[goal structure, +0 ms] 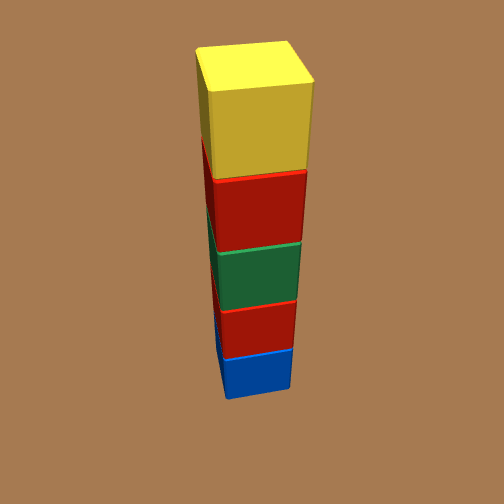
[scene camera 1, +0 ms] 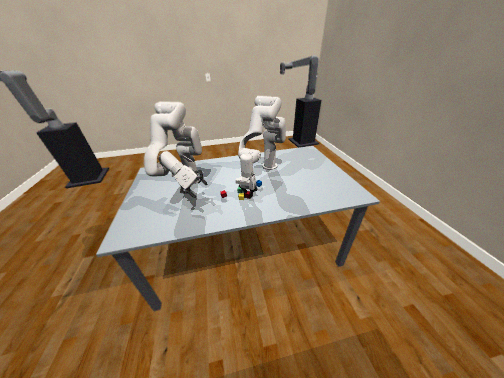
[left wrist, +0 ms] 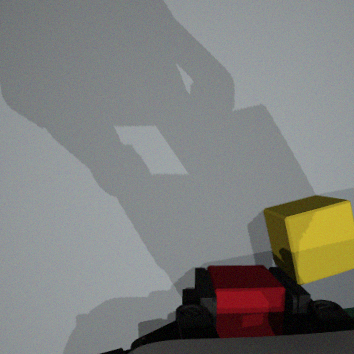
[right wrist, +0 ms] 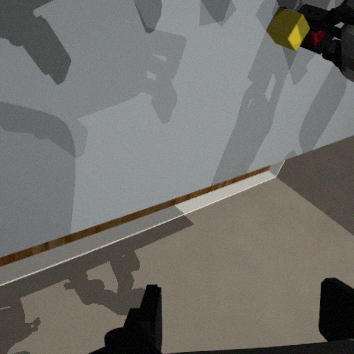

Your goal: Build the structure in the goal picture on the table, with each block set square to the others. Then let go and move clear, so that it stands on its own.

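Frame: origin at the left arm's base, x ahead, y up, z right, level; centimetres.
Seen in the pictures: left gripper, fingertip midpoint: (scene camera 1: 248, 196) (left wrist: 235, 292); right gripper, fingertip midpoint: (scene camera 1: 201, 191) (right wrist: 242, 309); left arm's base at its link origin: (scene camera 1: 269, 165).
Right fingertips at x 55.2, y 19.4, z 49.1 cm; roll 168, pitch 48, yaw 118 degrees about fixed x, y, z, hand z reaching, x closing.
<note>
Offsets run from my right fingertips to a thing's top centre. Level surfaces: height alone.
My left gripper (scene camera 1: 248, 193) (left wrist: 235, 292) is shut on a red block @[dx -16.0, dy -16.1, dz -26.9 cm] (scene camera 1: 248, 195) (left wrist: 250, 301) (right wrist: 315, 38) low at the table. A yellow block @[dx -14.5, dy -16.1, dz -22.1 cm] (scene camera 1: 241, 196) (left wrist: 315, 240) (right wrist: 290, 30) sits close beside it, turned relative to it in the left wrist view. A green block @[dx -22.2, dy -16.1, dz -21.7 cm] (scene camera 1: 240, 190) (left wrist: 351, 313) is near them, mostly hidden in the left wrist view. A blue block @[dx -28.2, dy -16.1, dz -35.7 cm] (scene camera 1: 259, 183) lies behind and right of the left gripper. A second red block @[dx -19.3, dy -16.1, dz -10.0 cm] (scene camera 1: 223, 194) lies apart to the left. My right gripper (scene camera 1: 200, 190) (right wrist: 242, 309) is open and empty above the table's left part.
The blocks are on the grey-blue table @[dy -19.4 cm] (scene camera 1: 310, 195). Its front edge runs below them in the scene view. Two grey arms on black pedestals (scene camera 1: 72, 152) (scene camera 1: 307, 120) stand on the floor beyond the table. Arm shadows cross the tabletop.
</note>
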